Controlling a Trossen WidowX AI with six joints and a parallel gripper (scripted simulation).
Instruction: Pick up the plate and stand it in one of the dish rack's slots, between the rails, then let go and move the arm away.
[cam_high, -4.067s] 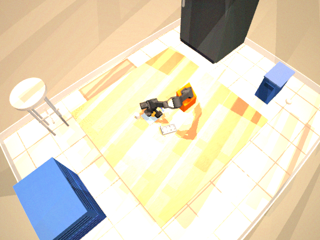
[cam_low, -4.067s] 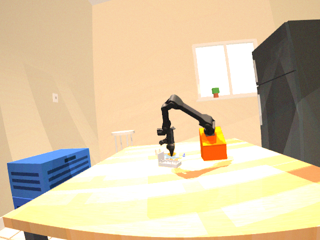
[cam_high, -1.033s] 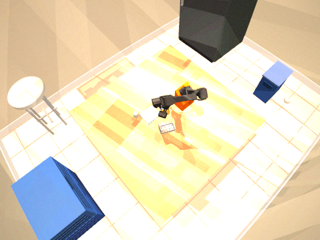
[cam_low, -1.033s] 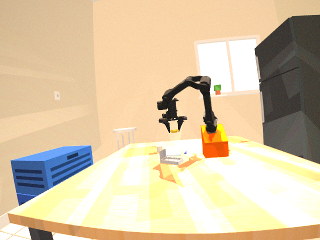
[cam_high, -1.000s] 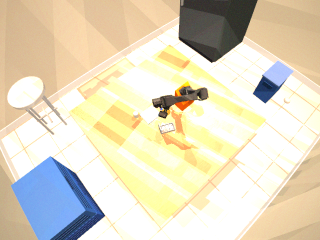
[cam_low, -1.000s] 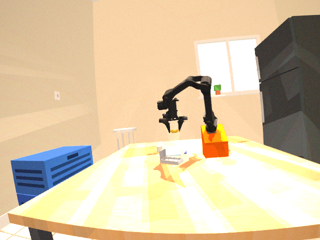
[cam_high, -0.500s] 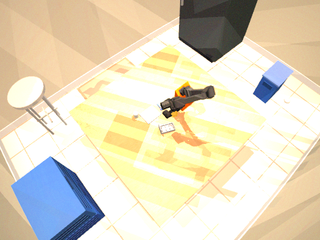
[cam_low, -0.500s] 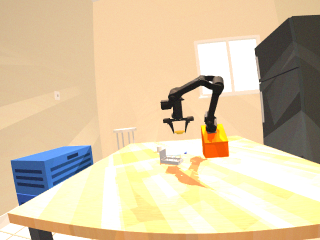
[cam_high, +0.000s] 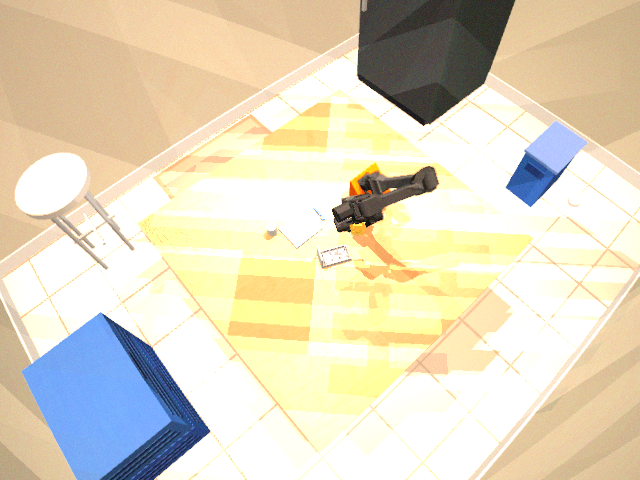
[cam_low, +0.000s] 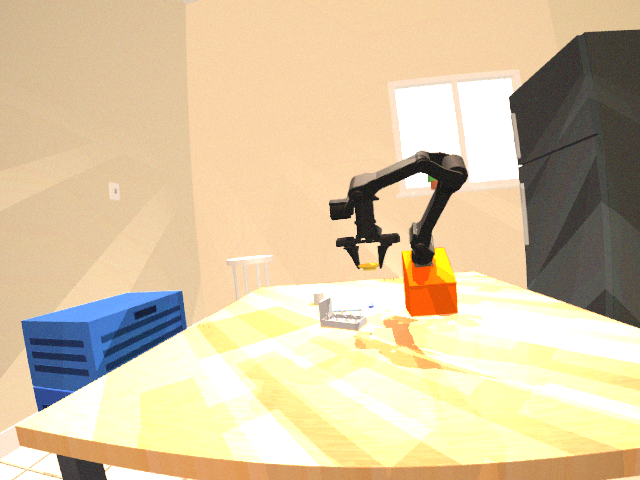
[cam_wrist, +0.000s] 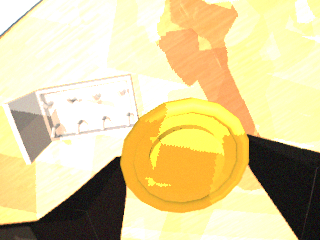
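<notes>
My gripper tip is 90 mm short of the grey dish rack, 40 mm to the left of it and 160 mm above it. The rest, counted from my gripper tip: small white cup 200 mm ahead, 320 mm to the right, 150 mm below; then blue spoon 10 mm behind, 240 mm to the right, 180 mm below; then yellow plate 10 mm above.
</notes>
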